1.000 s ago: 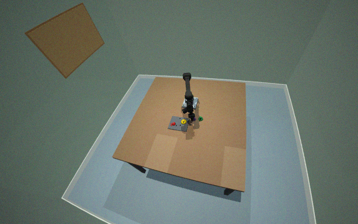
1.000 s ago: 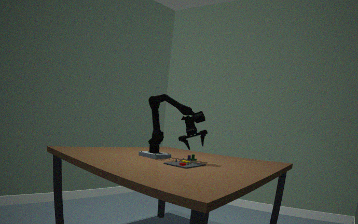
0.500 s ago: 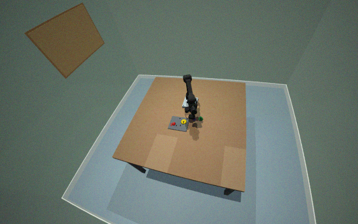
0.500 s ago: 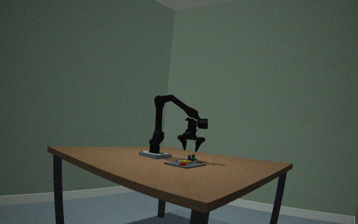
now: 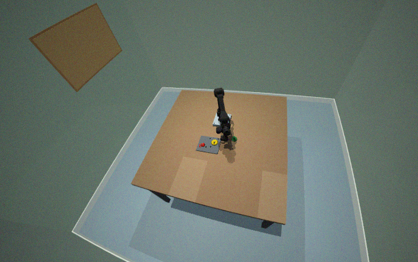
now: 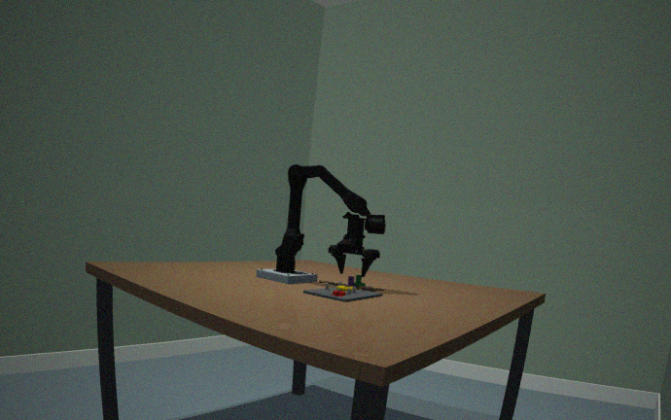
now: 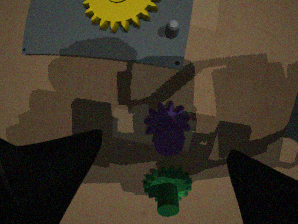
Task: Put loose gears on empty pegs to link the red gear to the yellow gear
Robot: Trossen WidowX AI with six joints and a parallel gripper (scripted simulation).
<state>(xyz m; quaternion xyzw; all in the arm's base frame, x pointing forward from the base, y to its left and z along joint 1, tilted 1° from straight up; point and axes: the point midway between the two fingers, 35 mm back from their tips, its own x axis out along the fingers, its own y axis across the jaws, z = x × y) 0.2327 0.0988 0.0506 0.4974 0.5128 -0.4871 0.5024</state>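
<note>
Right now my gripper tip is 3 cm above the purple gear. Round my gripper tip: green gear: 2 cm behind, 7 cm to the left, 3 cm below; then yellow gear: 6 cm ahead, 10 cm to the right, 3 cm below; then red gear: 10 cm ahead, 21 cm to the right, 3 cm below.
</note>
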